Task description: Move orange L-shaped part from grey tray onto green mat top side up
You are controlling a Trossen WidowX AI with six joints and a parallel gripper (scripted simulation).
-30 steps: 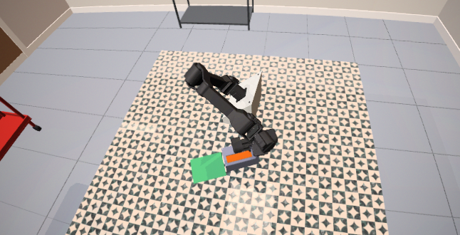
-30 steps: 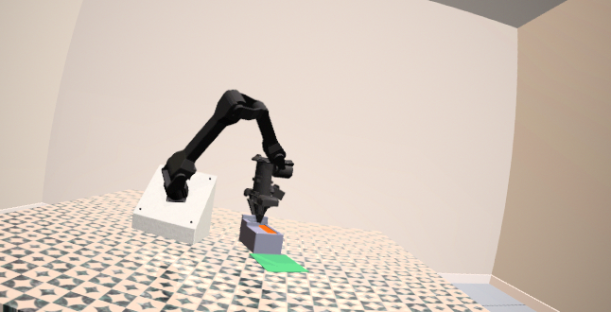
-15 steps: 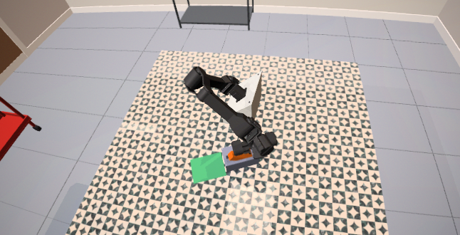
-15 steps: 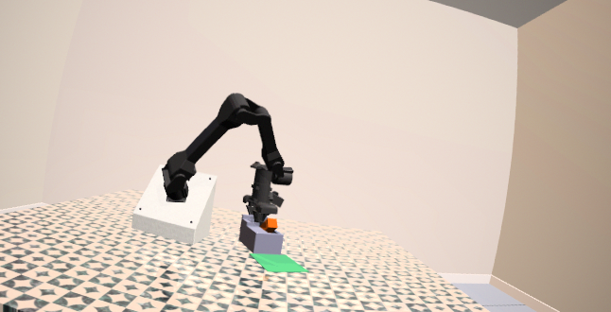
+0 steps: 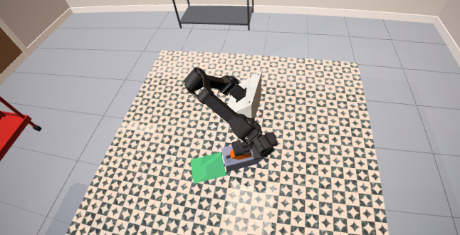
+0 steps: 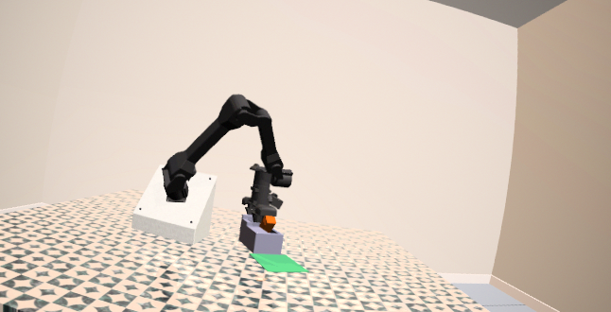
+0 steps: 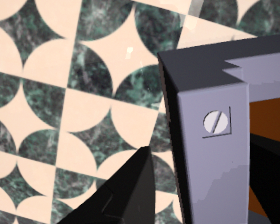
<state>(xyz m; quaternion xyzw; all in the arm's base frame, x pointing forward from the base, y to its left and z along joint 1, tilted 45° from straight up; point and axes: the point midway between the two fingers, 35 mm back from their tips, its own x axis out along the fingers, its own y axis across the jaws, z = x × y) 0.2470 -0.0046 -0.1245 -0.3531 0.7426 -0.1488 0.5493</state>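
Now: the orange L-shaped part 10 mm ahead of my gripper tip, 50 mm to the right of it and 10 mm above it. The rest, counted from my gripper tip: green mat 80 mm ahead, 210 mm to the right, 50 mm below.
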